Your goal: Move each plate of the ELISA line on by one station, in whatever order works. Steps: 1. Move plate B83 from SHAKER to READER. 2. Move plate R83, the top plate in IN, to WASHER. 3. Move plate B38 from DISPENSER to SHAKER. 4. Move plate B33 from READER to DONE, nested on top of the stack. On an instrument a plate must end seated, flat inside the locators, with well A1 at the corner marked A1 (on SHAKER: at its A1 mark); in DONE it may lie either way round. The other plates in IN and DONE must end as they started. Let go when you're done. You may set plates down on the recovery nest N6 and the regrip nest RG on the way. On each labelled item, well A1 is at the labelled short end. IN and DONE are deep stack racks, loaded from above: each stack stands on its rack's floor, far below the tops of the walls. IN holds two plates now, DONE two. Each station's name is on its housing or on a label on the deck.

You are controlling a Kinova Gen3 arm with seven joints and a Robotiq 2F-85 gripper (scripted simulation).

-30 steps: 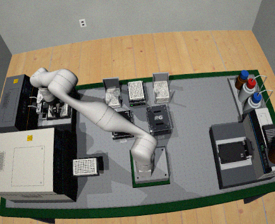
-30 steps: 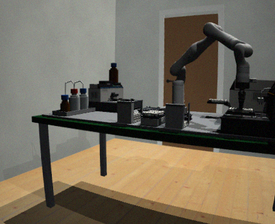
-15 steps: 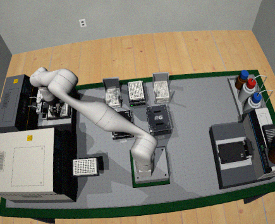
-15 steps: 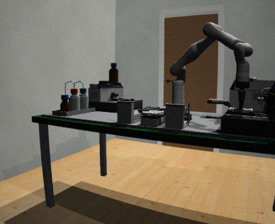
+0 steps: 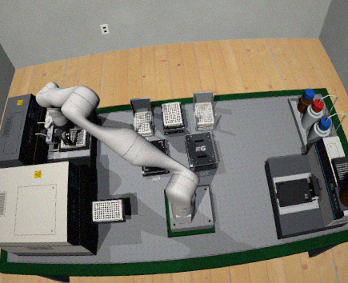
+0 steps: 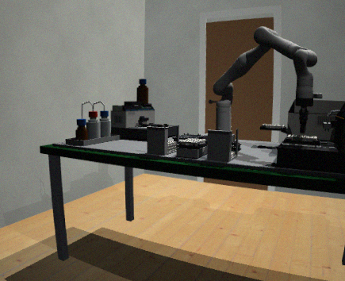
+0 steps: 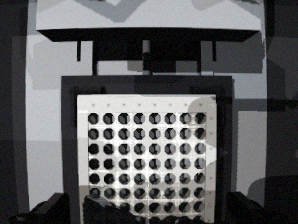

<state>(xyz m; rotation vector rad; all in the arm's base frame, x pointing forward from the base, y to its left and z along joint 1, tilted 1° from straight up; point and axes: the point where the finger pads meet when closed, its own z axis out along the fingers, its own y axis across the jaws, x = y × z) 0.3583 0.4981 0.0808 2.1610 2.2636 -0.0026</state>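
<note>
My gripper is now 40 mm above the washer tray. Also, from my hand: dark reader tray 360 mm behind, 190 mm to the right, 20 mm below; N6 nest 80 mm behind, 380 mm to the right, 100 mm below; white reader housing 380 mm behind, 100 mm to the left, 110 mm above.
</note>
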